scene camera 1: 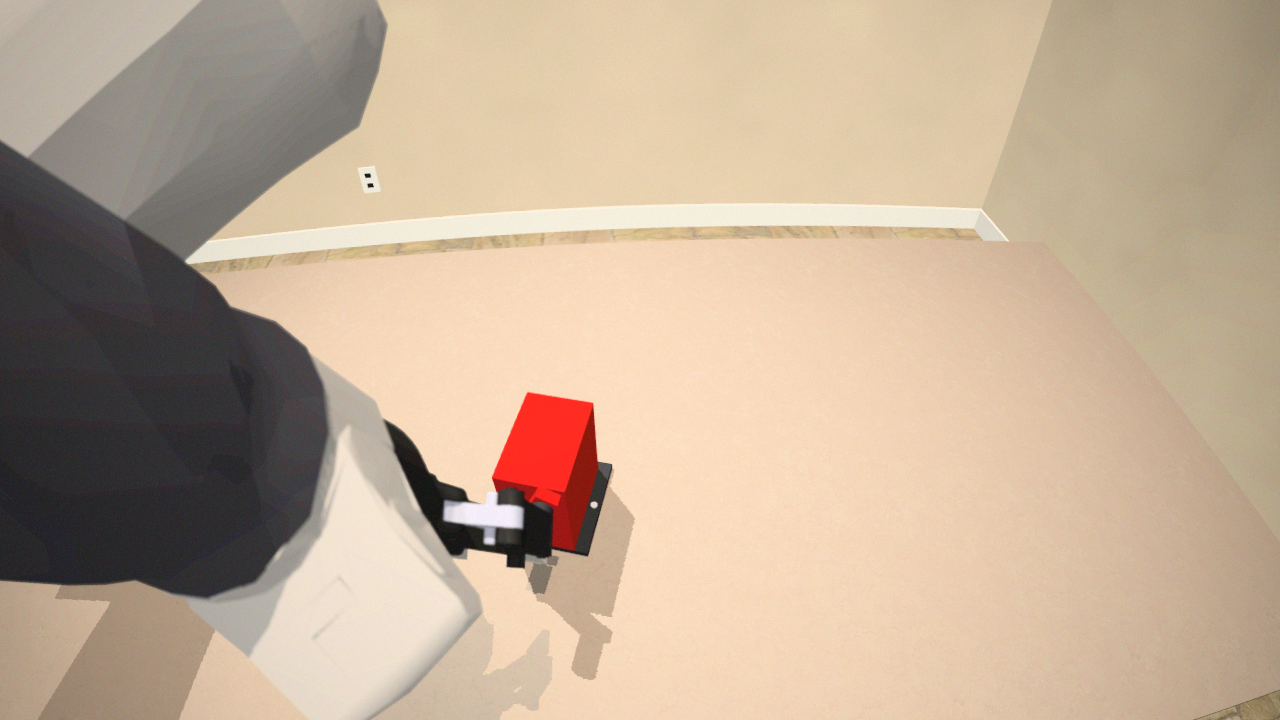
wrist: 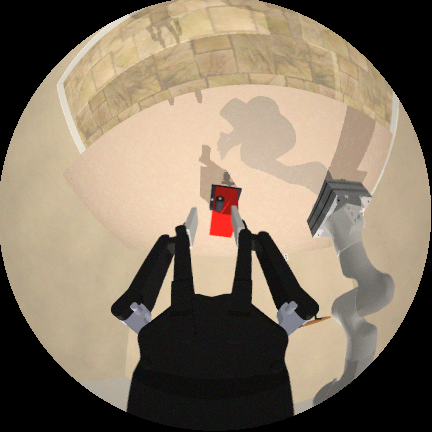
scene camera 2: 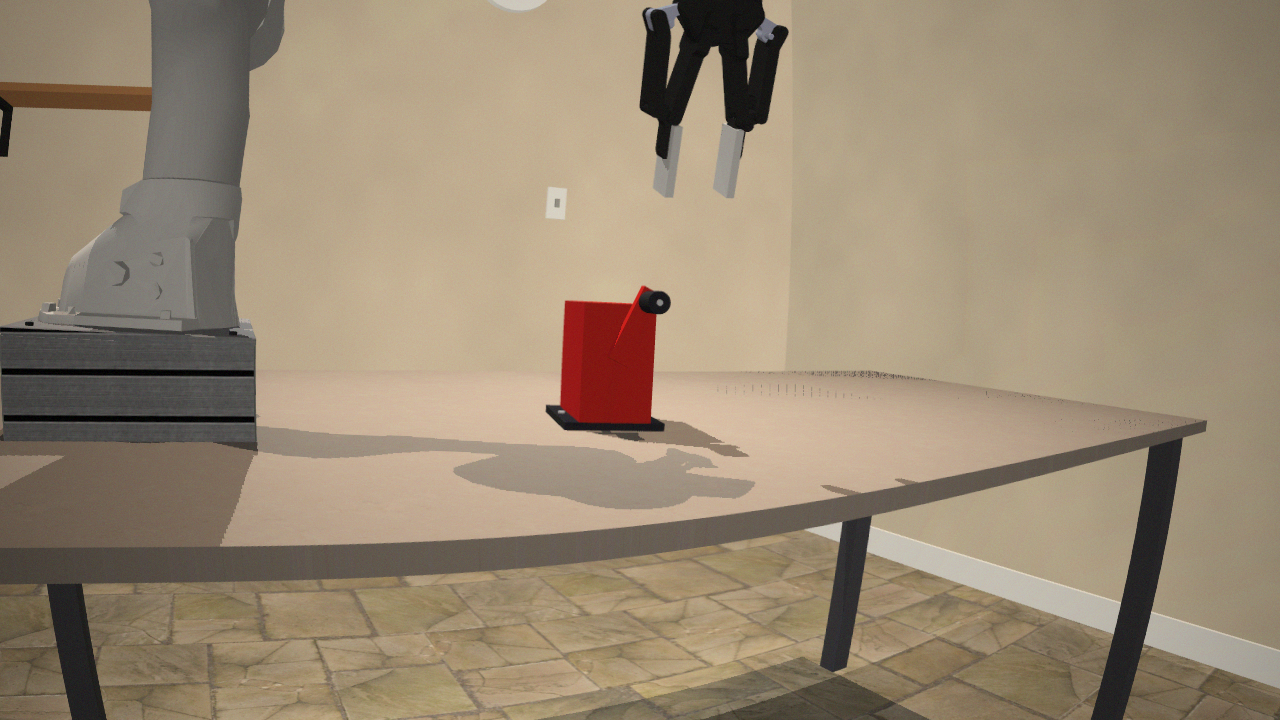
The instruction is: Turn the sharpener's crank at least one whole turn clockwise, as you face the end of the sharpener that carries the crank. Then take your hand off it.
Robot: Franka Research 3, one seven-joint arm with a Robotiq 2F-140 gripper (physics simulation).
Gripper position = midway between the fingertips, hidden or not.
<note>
In view: the gripper (scene camera 2: 693, 192) and a red sharpener (scene camera 2: 597, 393).
The gripper also shows in scene camera 1 (scene camera 1: 502, 543) and in the wrist view (wrist: 213, 213). The red sharpener is seen too in scene camera 1 (scene camera 1: 552, 444) and in the wrist view (wrist: 220, 225).
</note>
